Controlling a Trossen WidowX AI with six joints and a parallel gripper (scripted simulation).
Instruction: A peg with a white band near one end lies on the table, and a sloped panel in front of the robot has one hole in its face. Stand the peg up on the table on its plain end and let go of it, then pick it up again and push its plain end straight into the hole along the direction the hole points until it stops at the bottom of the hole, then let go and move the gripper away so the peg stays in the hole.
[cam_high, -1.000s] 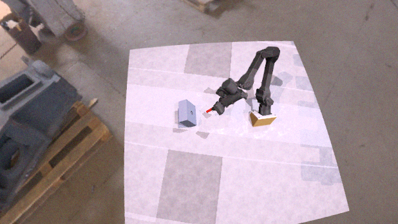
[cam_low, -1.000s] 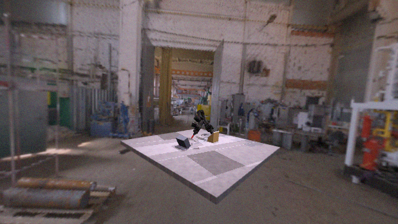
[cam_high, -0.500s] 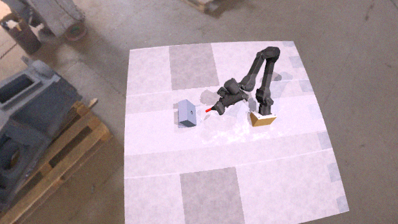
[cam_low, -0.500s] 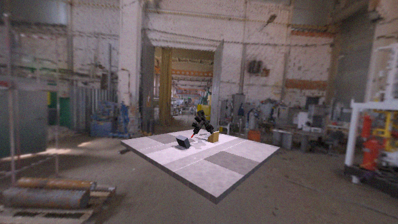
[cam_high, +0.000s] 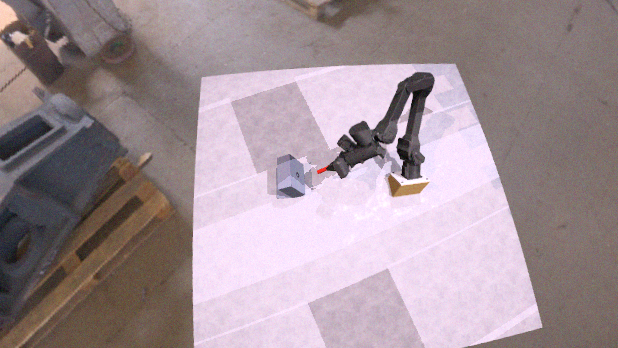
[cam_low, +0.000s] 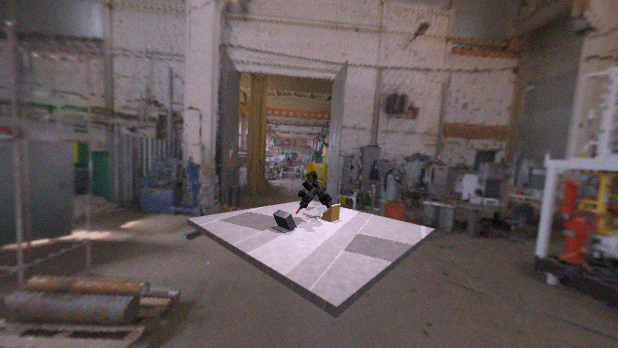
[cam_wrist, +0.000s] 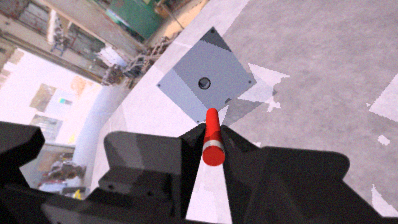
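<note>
My gripper tip is now 13 cm short of the grey sloped panel, 2 cm to the left of it and 6 cm above it. The rest, counted from my gripper tip: peg: 1 cm behind, 1 cm above.
</note>
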